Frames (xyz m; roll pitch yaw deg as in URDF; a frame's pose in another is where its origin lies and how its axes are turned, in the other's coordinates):
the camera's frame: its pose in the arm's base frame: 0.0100 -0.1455 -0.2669 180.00 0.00 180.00
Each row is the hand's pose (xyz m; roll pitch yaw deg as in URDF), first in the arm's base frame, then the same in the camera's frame.
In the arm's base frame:
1: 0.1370 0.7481 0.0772 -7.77 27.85 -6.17
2: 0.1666 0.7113 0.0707 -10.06 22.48 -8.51
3: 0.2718 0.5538 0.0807 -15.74 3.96 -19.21
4: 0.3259 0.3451 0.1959 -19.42 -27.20 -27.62
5: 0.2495 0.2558 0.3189 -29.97 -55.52 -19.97
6: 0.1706 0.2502 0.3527 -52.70 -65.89 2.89
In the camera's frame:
1: -0.1270 0.8936 -0.3441 172.23 -27.85 -173.83
2: -0.1566 0.8568 -0.3376 169.94 -22.48 -171.49
3: -0.2618 0.6993 -0.3476 164.26 -3.96 -160.79
4: -0.3159 0.4906 -0.4628 160.58 27.20 -152.38
5: -0.2395 0.4013 -0.5858 150.03 55.52 -160.03
6: -0.1606 0.3957 -0.6196 127.30 65.89 177.11

